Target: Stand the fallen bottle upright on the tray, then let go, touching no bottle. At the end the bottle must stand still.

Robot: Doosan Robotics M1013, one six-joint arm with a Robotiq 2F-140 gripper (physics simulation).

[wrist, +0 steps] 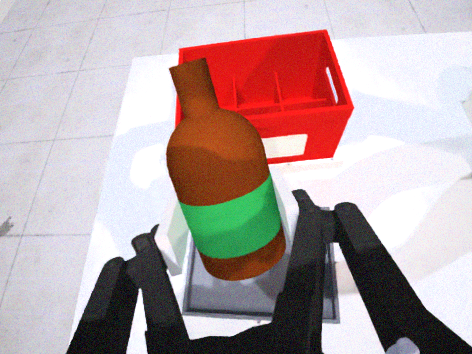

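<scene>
A brown bottle with a green band is in the middle of the wrist view, its neck toward the top and a little left, its base toward the gripper. My gripper is shut on it, with one light pad at each side of the green band. The grey tray with a dark rim shows behind and below the bottle's base. The bottle hides part of the tray, and whether its base touches the tray cannot be told.
A red crate with inner dividers and a pale label stands on the white table beyond the tray, partly behind the bottle's neck and shoulder. The table's left edge runs down the left side, with tiled floor beyond it.
</scene>
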